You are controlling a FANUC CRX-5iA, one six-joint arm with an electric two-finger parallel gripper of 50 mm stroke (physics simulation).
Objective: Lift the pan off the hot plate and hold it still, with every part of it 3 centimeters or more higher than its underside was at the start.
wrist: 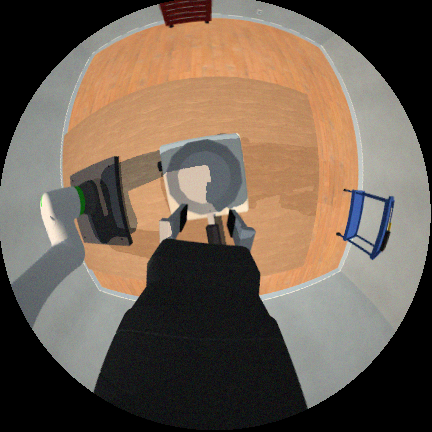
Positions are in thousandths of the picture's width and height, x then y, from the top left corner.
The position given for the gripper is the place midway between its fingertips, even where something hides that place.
In view: the gripper (480, 497), a grey pan (476, 404) and a cream hot plate (538, 325).
